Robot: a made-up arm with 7 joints.
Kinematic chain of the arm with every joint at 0, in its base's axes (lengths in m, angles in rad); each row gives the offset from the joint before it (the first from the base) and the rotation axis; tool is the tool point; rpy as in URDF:
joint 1: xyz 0 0 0.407 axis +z
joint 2: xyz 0 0 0 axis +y
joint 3: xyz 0 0 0.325 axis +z
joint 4: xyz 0.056 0 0 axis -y
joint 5: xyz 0.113 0 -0.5 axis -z
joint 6: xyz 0 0 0 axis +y
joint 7: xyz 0.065 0 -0.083 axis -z
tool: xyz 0 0 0 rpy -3.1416 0 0
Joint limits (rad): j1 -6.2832..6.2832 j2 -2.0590..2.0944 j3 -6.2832..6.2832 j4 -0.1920..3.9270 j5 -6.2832..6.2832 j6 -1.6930..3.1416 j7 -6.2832..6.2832
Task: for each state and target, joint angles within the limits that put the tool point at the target. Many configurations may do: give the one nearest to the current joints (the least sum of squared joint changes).
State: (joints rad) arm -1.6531 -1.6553 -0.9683 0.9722 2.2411 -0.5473 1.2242
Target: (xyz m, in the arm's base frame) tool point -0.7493 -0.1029 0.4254
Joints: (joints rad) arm -0.8189 -1.7580 -1.3008 1.6169 2.0809 -0.1837 1.2242
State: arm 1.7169 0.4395 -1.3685 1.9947 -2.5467 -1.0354 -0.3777
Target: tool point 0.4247 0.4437 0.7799
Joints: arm 1.7064 0.4795 -1.3498 1.9019 -2.5564 -1.0539 -0.3777
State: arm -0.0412 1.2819 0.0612 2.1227 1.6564 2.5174 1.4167
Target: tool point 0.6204 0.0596 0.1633
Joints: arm -0.0916 1.0971 0.0515 1.5782 1.4873 2.7694 1.4167
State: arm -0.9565 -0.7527 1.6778 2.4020 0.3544 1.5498 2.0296
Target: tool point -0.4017 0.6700 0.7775
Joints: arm -0.5571 -0.9220 1.8187 2.4745 0.3797 1.7002 2.0296
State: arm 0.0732 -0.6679 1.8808 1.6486 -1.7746 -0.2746 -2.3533
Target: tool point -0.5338 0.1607 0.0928
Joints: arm 0.3579 -0.9885 2.4095 1.1824 -1.8370 -0.3714 -2.3533
